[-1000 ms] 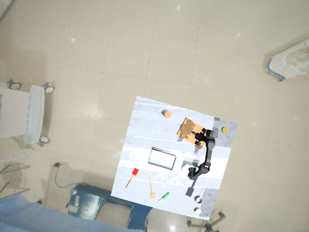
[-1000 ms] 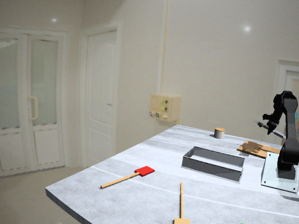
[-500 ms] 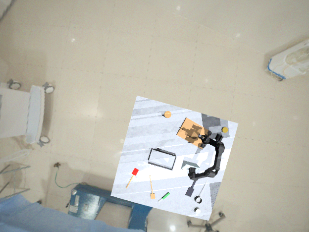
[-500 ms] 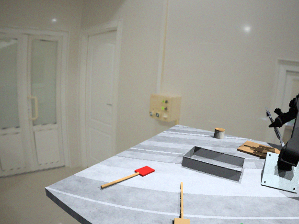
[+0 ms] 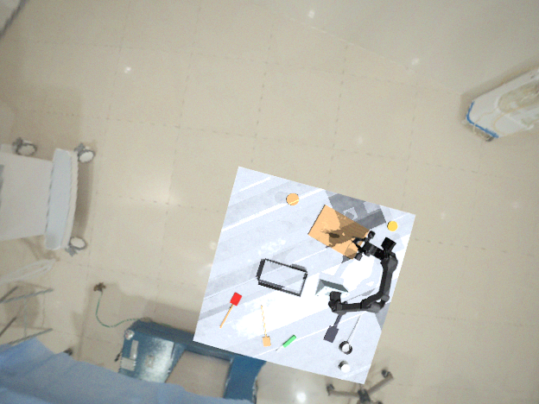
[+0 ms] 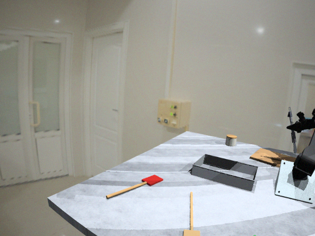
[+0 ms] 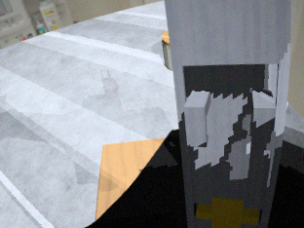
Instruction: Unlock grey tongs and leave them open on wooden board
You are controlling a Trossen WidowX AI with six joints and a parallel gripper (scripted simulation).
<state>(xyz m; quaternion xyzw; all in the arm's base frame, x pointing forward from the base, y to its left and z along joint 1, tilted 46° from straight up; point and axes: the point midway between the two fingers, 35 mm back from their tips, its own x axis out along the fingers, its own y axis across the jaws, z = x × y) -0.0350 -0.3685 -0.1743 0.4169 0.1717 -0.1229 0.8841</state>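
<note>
My gripper tip is 3 cm past the yellow lock piece, 1 cm to the right of it and 1 cm below it. From my gripper tip the other things lie so: yellow disc: 38 cm behind, 10 cm to the right, 22 cm below; then cork-lidded jar: 36 cm ahead, 18 cm to the right, 19 cm below; then wooden board: 22 cm below.
</note>
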